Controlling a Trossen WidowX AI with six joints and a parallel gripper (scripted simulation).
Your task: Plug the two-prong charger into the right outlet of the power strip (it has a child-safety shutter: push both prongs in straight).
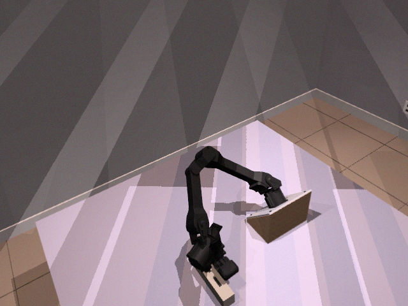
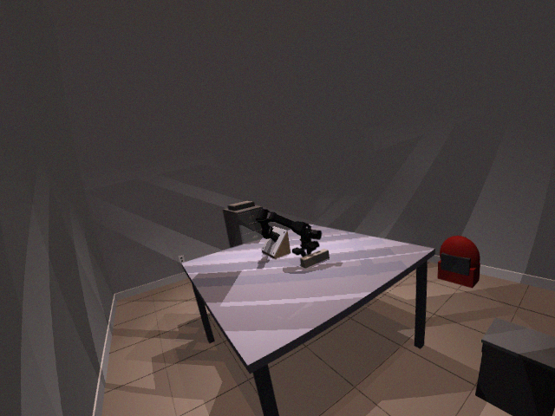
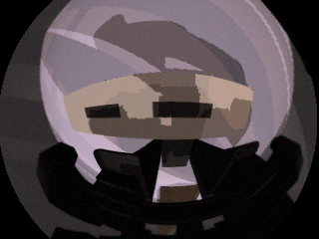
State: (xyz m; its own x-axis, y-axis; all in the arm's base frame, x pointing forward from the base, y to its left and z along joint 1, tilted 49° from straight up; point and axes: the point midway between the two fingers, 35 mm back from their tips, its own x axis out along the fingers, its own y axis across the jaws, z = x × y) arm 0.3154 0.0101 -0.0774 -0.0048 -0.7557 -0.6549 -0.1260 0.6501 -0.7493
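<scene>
The dark two-prong charger is 2 cm ahead of my gripper tip and 1 cm above it.
</scene>
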